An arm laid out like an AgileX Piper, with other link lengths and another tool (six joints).
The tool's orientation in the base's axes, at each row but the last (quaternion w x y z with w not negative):
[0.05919 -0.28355 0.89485 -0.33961]
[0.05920 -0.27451 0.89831 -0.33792]
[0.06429 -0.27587 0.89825 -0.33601]
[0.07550 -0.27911 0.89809 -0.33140]
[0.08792 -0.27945 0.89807 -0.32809]
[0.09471 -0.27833 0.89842 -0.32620]
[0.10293 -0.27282 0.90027 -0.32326]
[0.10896 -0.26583 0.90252 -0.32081]
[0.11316 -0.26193 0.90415 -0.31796]
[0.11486 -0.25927 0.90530 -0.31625]
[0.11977 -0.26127 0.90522 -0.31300]
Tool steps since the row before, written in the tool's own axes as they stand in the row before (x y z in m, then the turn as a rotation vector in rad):
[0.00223 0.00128 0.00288 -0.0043 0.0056 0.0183]
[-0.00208 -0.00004 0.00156 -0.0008 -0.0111 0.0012]
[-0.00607 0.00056 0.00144 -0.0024 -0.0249 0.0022]
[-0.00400 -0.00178 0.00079 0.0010 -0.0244 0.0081]
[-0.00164 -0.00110 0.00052 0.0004 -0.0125 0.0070]
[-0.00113 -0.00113 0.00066 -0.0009 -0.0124 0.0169]
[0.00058 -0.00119 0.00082 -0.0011 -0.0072 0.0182]
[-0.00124 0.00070 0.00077 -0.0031 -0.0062 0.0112]
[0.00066 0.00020 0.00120 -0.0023 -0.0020 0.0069]
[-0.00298 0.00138 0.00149 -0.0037 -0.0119 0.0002]
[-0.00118 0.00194 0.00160 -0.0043 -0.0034 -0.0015]
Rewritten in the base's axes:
[-0.00159 -0.00210 -0.00282 0.0064 -0.0047 -0.0179]
[0.00223 0.00019 -0.00133 0.0061 -0.0072 0.0061]
[0.00528 0.00280 -0.00189 0.0139 -0.0154 0.0141]
[0.00439 0.00066 0.00033 0.0128 -0.0203 0.0094]
[0.00202 -0.00005 0.00026 0.0076 -0.0119 0.0026]
[0.00166 -0.00043 0.00020 0.0121 -0.0163 -0.0051]
[0.00032 -0.00152 0.00012 0.0106 -0.0136 -0.0094]
[0.00103 0.00074 -0.00101 0.0092 -0.0082 -0.0046]
[-0.00019 -0.00085 -0.00108 0.0053 -0.0036 -0.0040]
[0.00251 0.00177 -0.00189 0.0079 -0.0060 0.0075]
[0.00082 0.00114 -0.00240 0.0044 0.0008 0.0035]

